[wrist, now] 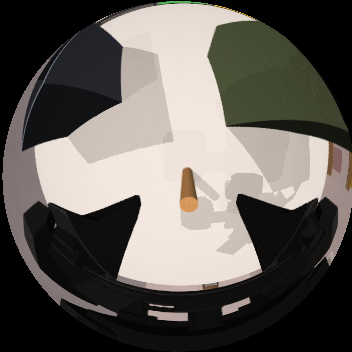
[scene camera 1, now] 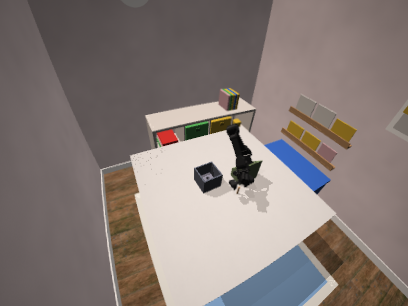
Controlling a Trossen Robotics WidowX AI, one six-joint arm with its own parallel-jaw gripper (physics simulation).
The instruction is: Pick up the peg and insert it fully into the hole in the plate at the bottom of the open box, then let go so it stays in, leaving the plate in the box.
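Frame: origin at the arm's base, x ahead, y left, z up, level; metres.
Seen in the pictures: gripper, fingertip midpoint: (wrist: 190,200) (scene camera 1: 239,188).
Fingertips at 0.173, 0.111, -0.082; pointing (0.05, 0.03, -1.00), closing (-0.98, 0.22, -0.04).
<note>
Pixels of each thing's middle, then the offset from my fingertips to it, as dx, dy, dz. Level surfaces: height alone.
- light-brown peg, body centre: (wrist: 187,183) (scene camera 1: 238,190) +0.001, -0.005, -0.027
- dark open box, body centre: (wrist: 64,81) (scene camera 1: 207,177) +0.145, -0.215, +0.002
- white table, surface height: dz -0.067
The light-brown peg (scene camera 1: 238,190) (wrist: 188,187) stands upright on the white table, its round top facing the wrist camera. My black gripper (scene camera 1: 238,185) (wrist: 190,200) is open, pointing down over the peg. In the wrist view the peg's top shows between the two spread fingertips, with a gap on each side; its height relative to the tips is hard to tell. The dark open box (scene camera 1: 201,183) (wrist: 100,65) stands left of the gripper in the scene view. A grey plate with a small hole shows dimly at its bottom; in the wrist view the box's walls hide the plate.
A dark green block (scene camera 1: 256,169) (wrist: 270,75) stands close behind and right of the gripper in the scene view, partly hidden by the arm. The white table (scene camera 1: 200,240) (wrist: 175,260) bears shadows of the arm. A low shelf unit (scene camera 1: 185,115) stands behind the table.
</note>
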